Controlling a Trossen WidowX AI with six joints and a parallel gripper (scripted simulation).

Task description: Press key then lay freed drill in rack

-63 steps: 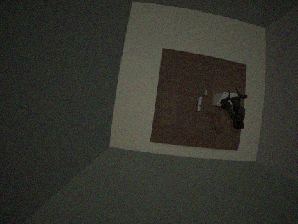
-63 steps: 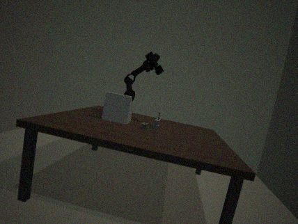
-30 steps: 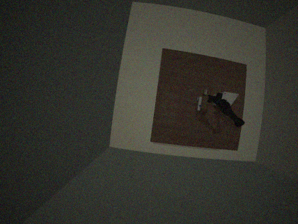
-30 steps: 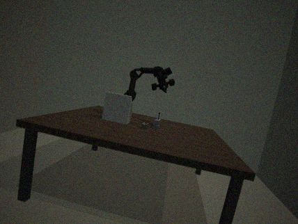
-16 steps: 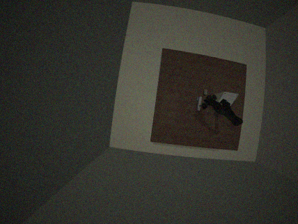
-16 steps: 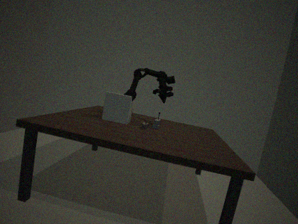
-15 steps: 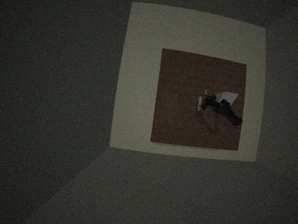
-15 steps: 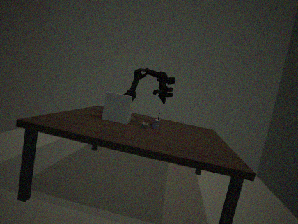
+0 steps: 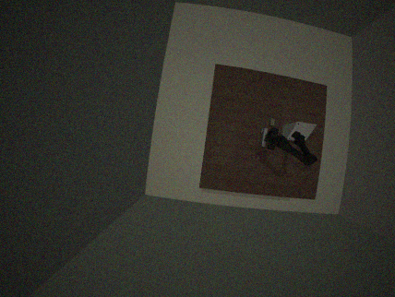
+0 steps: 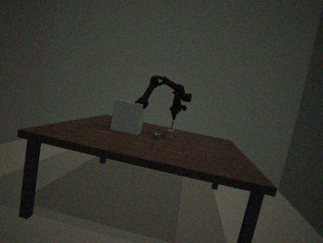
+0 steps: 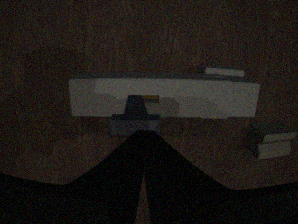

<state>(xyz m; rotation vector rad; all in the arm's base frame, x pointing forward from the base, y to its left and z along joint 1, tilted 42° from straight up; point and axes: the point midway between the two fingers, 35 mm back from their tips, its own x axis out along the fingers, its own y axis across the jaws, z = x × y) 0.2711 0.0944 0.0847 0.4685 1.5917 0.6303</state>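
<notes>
My gripper tip is 90 mm above the yellow drill and 50 mm to the left of it. Round my gripper tip: pale grey rack 210 mm to the right, 120 mm below, 50 mm behind.
</notes>
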